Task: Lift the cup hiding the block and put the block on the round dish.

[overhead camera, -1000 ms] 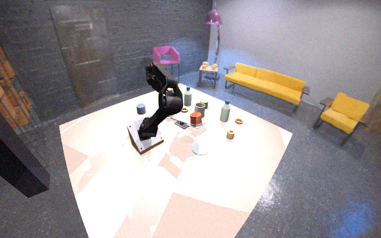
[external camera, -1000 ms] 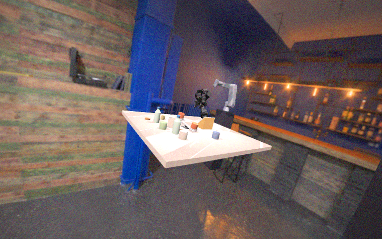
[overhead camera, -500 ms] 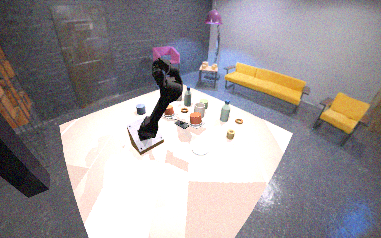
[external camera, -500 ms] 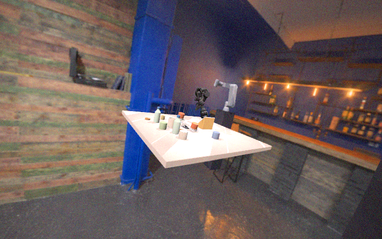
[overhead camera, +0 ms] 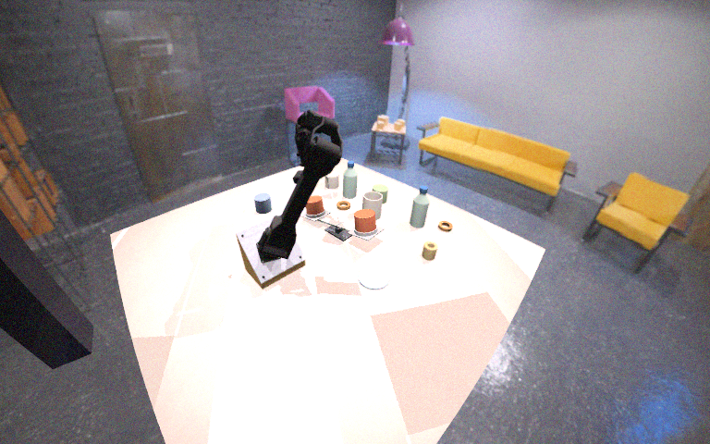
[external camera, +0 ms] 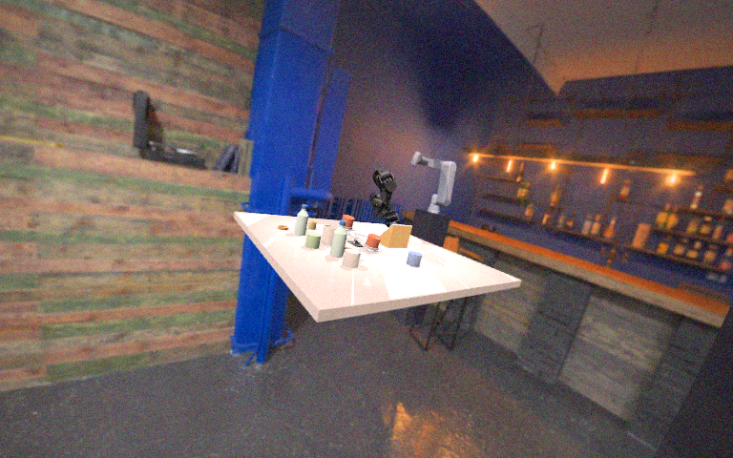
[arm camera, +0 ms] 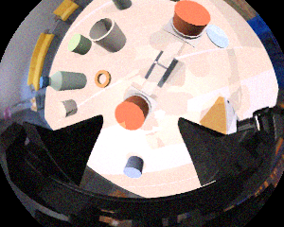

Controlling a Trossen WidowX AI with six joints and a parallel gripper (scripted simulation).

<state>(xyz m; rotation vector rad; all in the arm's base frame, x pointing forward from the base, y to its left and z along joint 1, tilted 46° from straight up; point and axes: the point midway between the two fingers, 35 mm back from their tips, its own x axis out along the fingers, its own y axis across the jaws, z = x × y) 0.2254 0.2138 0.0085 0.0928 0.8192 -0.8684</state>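
Now: gripper tip 120 mm above the orange cup, 60 mm to the right of it and 10 mm short of it. Round my gripper tip: teal block: 130 mm below, 40 mm to the left, 10 mm ahead; then balance: 150 mm below, 90 mm to the right, 50 mm ahead; then balance beam: 140 mm below, 90 mm to the right, 50 mm ahead.
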